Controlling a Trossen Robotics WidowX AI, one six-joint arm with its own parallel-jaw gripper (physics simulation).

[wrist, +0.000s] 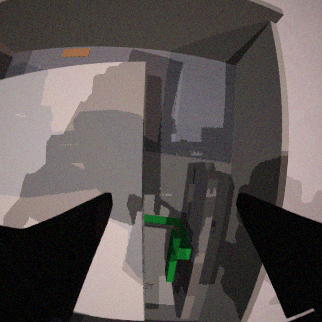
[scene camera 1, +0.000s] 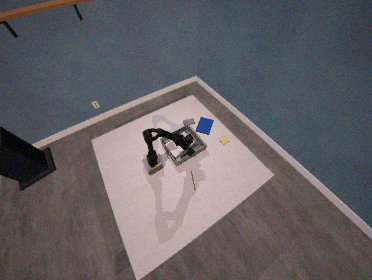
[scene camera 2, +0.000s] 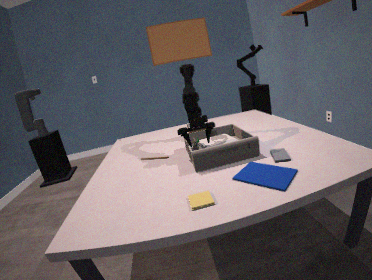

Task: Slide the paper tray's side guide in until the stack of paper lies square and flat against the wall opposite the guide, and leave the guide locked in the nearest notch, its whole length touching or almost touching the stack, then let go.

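Frame: origin at the arm's base, x ahead, y left, z up, level; millimetres.
Seen in the pictures: gripper, between the fingertips: [wrist: 175, 199] [scene camera 1: 187, 149] [scene camera 2: 200, 145]; arm's base, origin of its link: [scene camera 1: 153, 163].
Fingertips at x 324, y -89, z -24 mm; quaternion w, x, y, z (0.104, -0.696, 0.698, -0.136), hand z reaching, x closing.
Note:
Pixels of each thing's top centre, then the offset from my fingertips to it.
- grey paper tray, centre of its top: [wrist: 14, 187] [scene camera 2: 216, 134] [scene camera 1: 182, 140] 11 mm ahead, 88 mm left, 37 mm up
- white paper stack, centre of its top: [wrist: 45, 199] [scene camera 2: 220, 142] [scene camera 1: 179, 143] 8 mm back, 112 mm left, 18 mm down
- grey side guide, centre of its top: [wrist: 184, 262] 33 mm back, 3 mm right, 22 mm up
- blue book, centre of its top: [scene camera 2: 265, 173] [scene camera 1: 204, 125] 358 mm ahead, 130 mm left, 51 mm down
- yellow pad, centre of its top: [scene camera 2: 200, 198] [scene camera 1: 224, 140] 366 mm ahead, 138 mm right, 48 mm down
- grey box, centre of its top: [scene camera 2: 279, 154] [scene camera 1: 188, 121] 262 mm ahead, 285 mm left, 49 mm down
- thin brown stick, centre of its top: [scene camera 2: 154, 157] [scene camera 1: 193, 180] 146 mm back, 232 mm right, 52 mm down
The grey paper tray [scene camera 1: 193, 158] [scene camera 2: 227, 154] [wrist: 259, 100] stands on the table. The white paper stack [scene camera 1: 173, 146] [scene camera 2: 226, 140] [wrist: 107, 90] lies in it; its contact with the wall opposite the guide is out of the wrist view. The grey side guide [wrist: 206, 220] stands upright between the stack and the right wall in the wrist view, apart from the stack. Its green lever [wrist: 175, 245] faces the stack, with a green arm near the stack's edge. My gripper [scene camera 1: 189, 146] [scene camera 2: 200, 143] [wrist: 175, 199] is open and empty over the guide, one fingertip on each side of it.
A blue book [scene camera 1: 205, 125] [scene camera 2: 266, 175], a yellow pad [scene camera 1: 224, 140] [scene camera 2: 201, 200] and a grey box [scene camera 1: 189, 121] [scene camera 2: 280, 155] lie outside the tray. A thin brown stick [scene camera 1: 193, 180] [scene camera 2: 155, 158] lies on the table. The tray walls rise close around the guide.

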